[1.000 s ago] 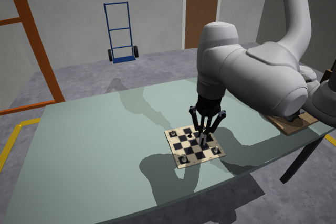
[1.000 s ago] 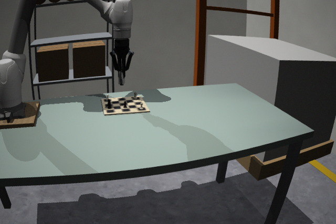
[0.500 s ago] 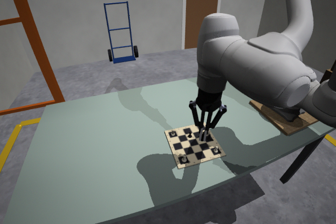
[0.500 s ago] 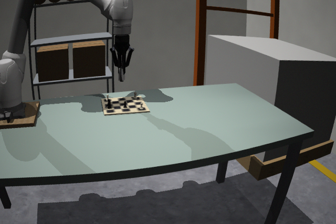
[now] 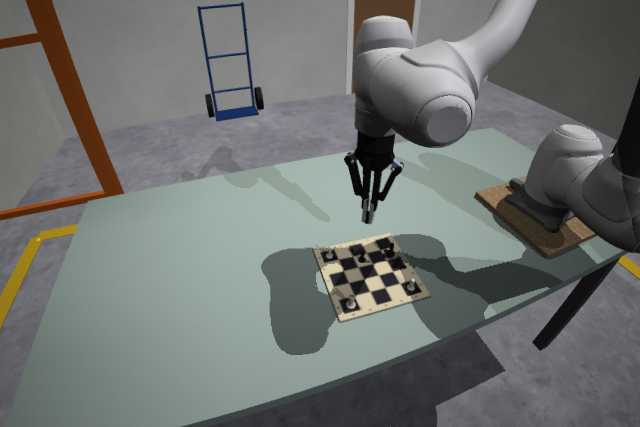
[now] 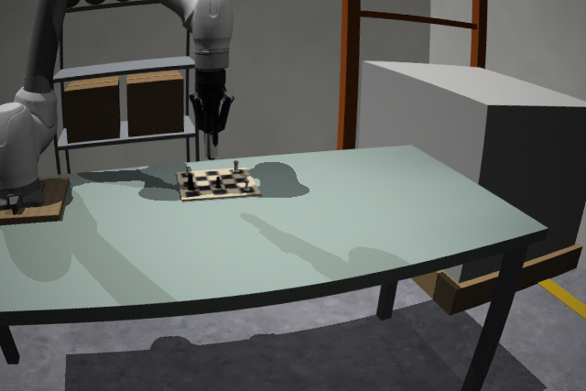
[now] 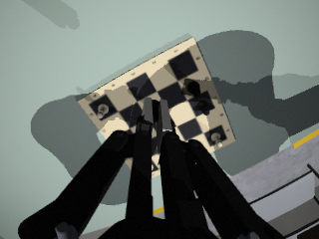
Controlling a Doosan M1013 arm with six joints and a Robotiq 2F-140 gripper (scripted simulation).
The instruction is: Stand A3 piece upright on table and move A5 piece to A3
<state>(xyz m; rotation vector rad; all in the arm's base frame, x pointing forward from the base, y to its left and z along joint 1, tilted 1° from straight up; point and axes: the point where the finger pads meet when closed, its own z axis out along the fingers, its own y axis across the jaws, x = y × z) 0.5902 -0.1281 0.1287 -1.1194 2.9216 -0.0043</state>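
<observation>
Now: hand 140 mm above the chessboard, 70 mm to the right of it and 30 mm short of it.
</observation>
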